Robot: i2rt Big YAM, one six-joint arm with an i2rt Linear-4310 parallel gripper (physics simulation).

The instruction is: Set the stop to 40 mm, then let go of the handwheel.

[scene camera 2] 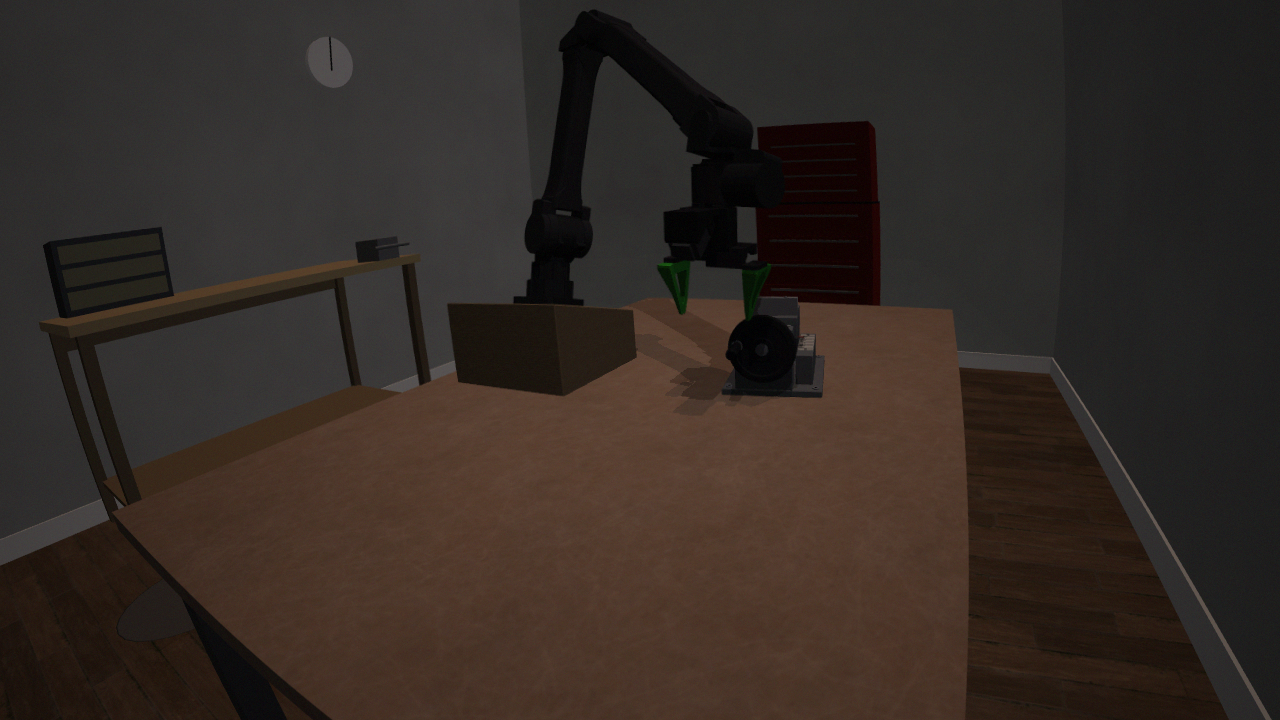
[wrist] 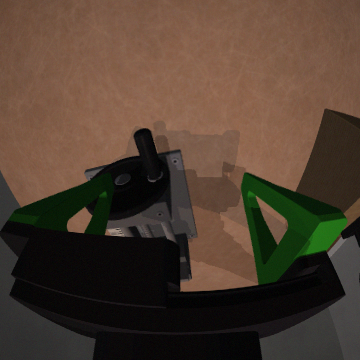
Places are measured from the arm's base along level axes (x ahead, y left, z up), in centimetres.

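Pixels of known places: gripper, fingertip midpoint: (scene camera 2: pixel 714 316) (wrist: pixel 176 179); arm's base at its link origin: (scene camera 2: pixel 549 306).
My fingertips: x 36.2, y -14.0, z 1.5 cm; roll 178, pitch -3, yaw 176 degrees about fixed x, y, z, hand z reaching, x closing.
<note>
Ahead of a thing's pixels: the offset from my fingertips to its top centre. "spot": to the spot under its first point. Level surfaces: height alone.
The black handwheel {spot: dx +7.0, dy +3.6, dz -7.5 cm} (scene camera 2: pixel 771 365) (wrist: pixel 131 195) faces the near side of the grey stop unit, whose base plate (scene camera 2: pixel 812 390) (wrist: pixel 183 210) lies on the table. Its crank handle {dx +2.4, dy +0.4, dz -3.8 cm} (scene camera 2: pixel 734 349) (wrist: pixel 147 154) sticks out, at the left side of the wheel in the scene view. My gripper (scene camera 2: pixel 716 315) (wrist: pixel 176 179) is open and empty, pointing down. In the scene view it hangs above and left of the unit; in the wrist view the left finger overlaps the wheel. A sliver of the scale {spot: dx +10.3, dy +14.6, dz -7.3 cm} (wrist: pixel 116 231) shows; its reading and the stop's position are hidden in the wrist view.
A brown open box (scene camera 2: pixel 505 347) (wrist: pixel 327 160) stands on the table {dz -12.7 cm} (scene camera 2: pixel 626 537) (wrist: pixel 180 60), left of the unit in the scene view. A wooden side bench (scene camera 2: pixel 241 288) stands at the left, and a red tool cabinet (scene camera 2: pixel 819 210) behind the table.
</note>
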